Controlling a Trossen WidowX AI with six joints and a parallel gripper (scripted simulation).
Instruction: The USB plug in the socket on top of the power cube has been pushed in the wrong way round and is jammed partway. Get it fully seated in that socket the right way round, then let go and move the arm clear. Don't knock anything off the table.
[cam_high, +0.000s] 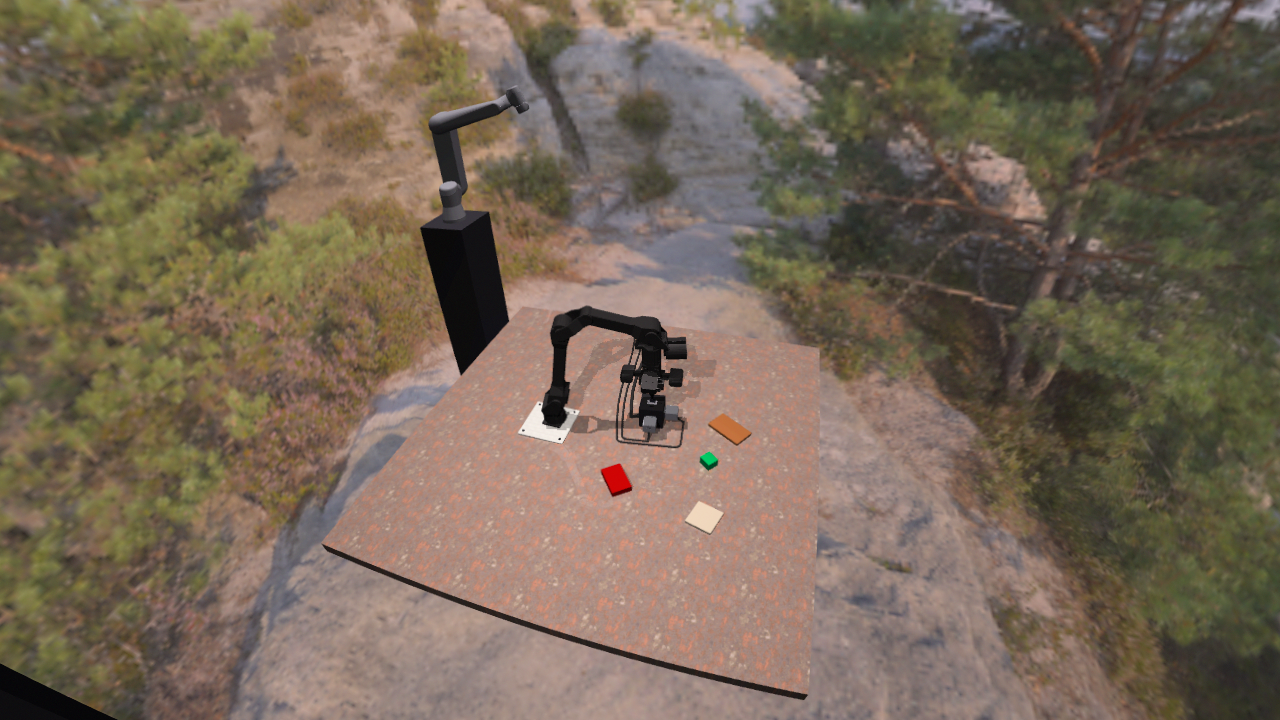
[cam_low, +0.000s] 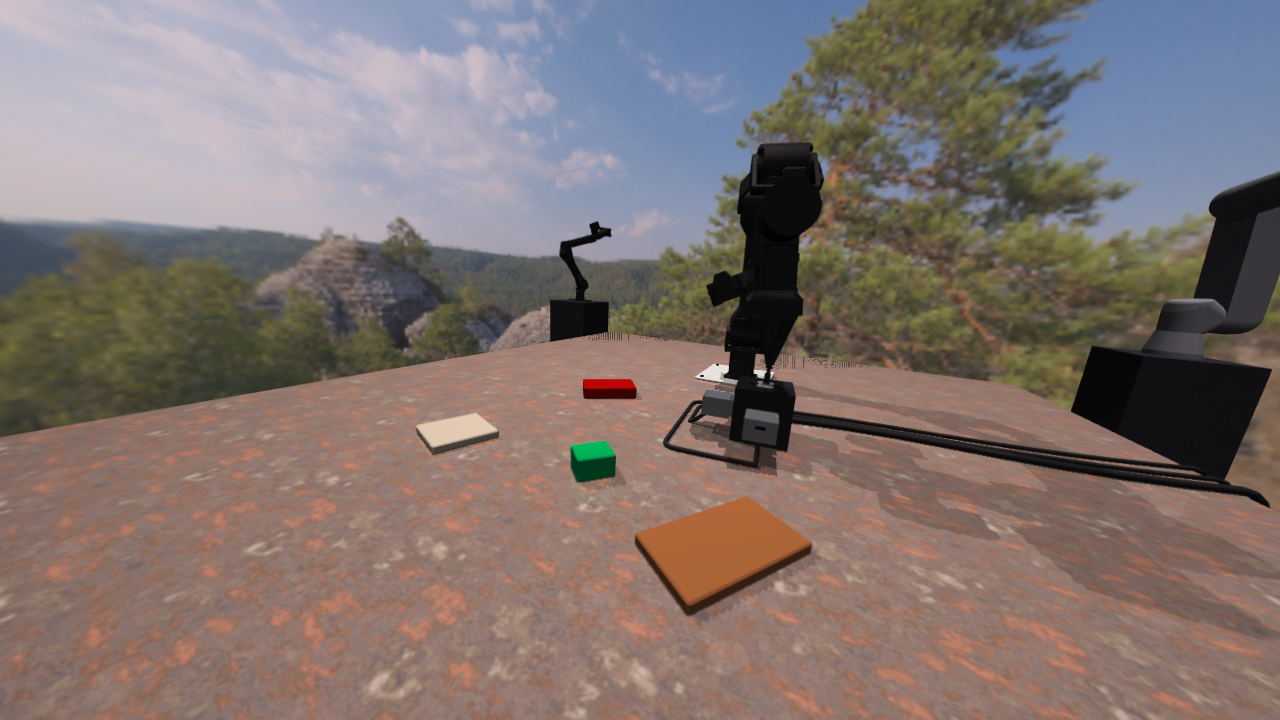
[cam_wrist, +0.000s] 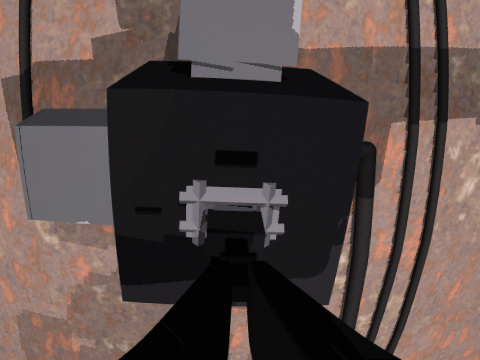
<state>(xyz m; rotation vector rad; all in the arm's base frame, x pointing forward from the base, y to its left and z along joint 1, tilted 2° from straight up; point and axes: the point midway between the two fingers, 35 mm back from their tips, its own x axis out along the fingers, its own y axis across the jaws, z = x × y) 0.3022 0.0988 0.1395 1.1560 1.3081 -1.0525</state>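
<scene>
My gripper tip is 1 cm above the dark USB plug. Also, from my gripper tip: USB socket: 4 cm below; then green cube: 22 cm ahead, 14 cm to the right, 9 cm below; then brown plate: 25 cm ahead, 2 cm to the left, 10 cm below.
</scene>
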